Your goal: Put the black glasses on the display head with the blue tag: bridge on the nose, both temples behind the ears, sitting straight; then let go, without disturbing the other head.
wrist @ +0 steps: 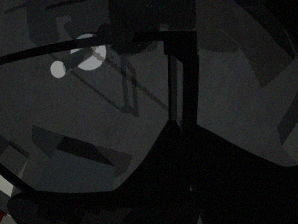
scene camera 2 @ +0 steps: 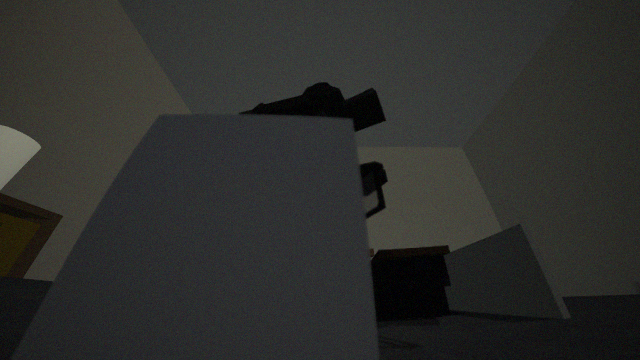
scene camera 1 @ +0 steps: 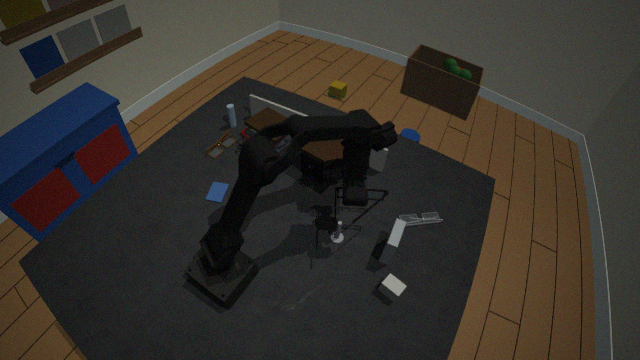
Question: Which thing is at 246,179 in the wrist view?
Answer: The gripper.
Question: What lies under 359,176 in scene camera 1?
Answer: The gripper.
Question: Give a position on a grey block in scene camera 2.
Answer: At 223,229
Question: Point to a grey block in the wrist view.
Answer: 67,173
